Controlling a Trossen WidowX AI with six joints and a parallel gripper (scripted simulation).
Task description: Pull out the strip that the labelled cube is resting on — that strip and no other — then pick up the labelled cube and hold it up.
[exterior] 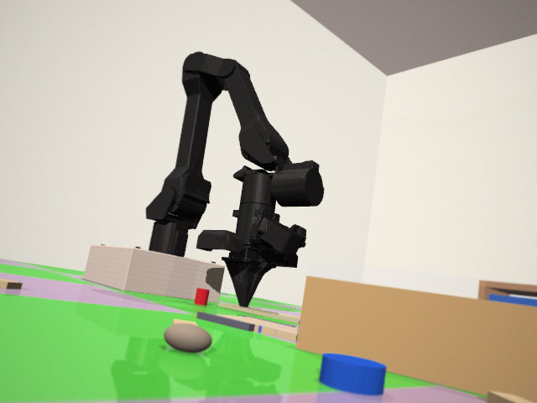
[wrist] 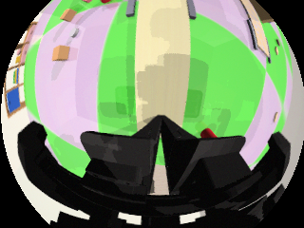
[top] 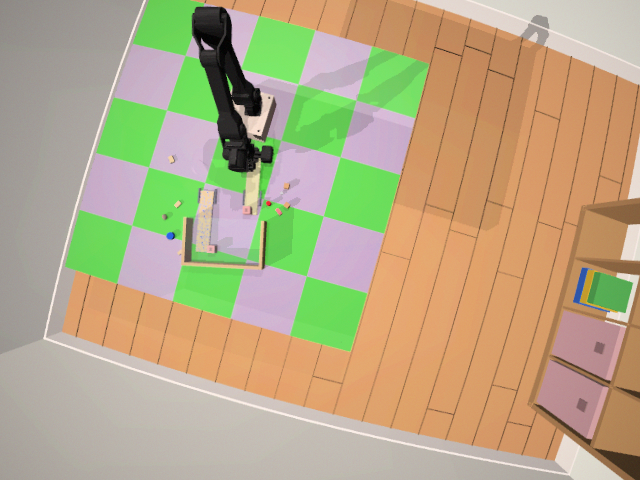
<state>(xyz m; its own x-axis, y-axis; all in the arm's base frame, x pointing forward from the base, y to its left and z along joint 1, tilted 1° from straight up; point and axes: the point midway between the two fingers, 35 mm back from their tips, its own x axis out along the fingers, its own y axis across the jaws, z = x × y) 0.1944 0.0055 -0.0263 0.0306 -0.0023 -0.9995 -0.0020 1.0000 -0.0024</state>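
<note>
Now: gripper tip 10 cm short of the beige strip. Also, from my gripper tip: grey stone (26 cm ahead, 36 cm to the right); blue disc (34 cm ahead, 32 cm to the right); pink block (20 cm ahead, 12 cm to the left).
</note>
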